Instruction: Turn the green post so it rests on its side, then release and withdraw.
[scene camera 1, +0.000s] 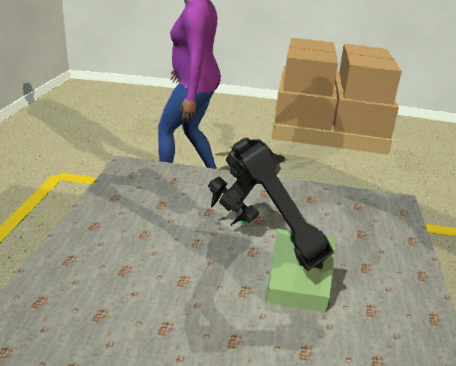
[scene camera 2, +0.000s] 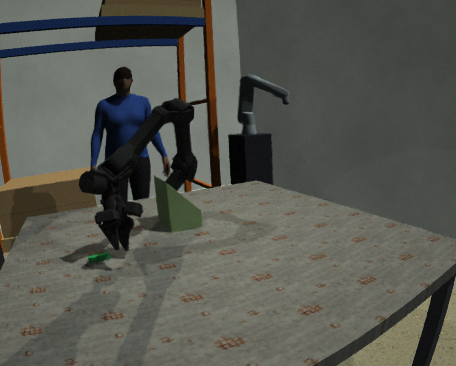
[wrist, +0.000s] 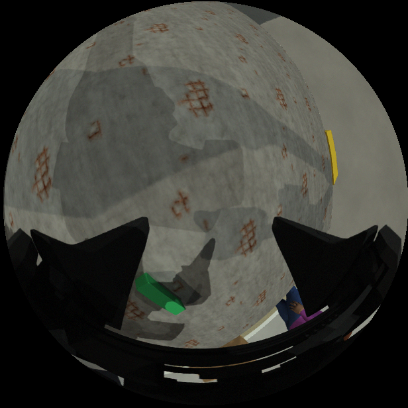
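The green post (scene camera 1: 244, 223) (scene camera 2: 99, 257) (wrist: 159, 295) is a small bright green bar lying on its side on the patterned table top. In scene camera 1 most of it is hidden behind a finger. My gripper (scene camera 1: 224, 215) (scene camera 2: 122, 248) (wrist: 213, 224) is open and empty, above the table with its fingers pointing down. In the wrist view the post shows low between the two spread fingers, nearer the left one and apart from it. In scene camera 2 the fingertips are above and to the right of the post.
A light green block with a sloped top (scene camera 1: 300, 296) (scene camera 2: 186, 215) stands on the table (scene camera 1: 145, 280) (scene camera 2: 270, 305) close to my arm's base. Beyond the table are a person in purple (scene camera 1: 197, 55), a person in blue (scene camera 2: 122, 117), stacked cardboard boxes (scene camera 1: 311, 67) and a grey robot arm (scene camera 2: 246, 102) on a black pedestal (scene camera 2: 251, 157).
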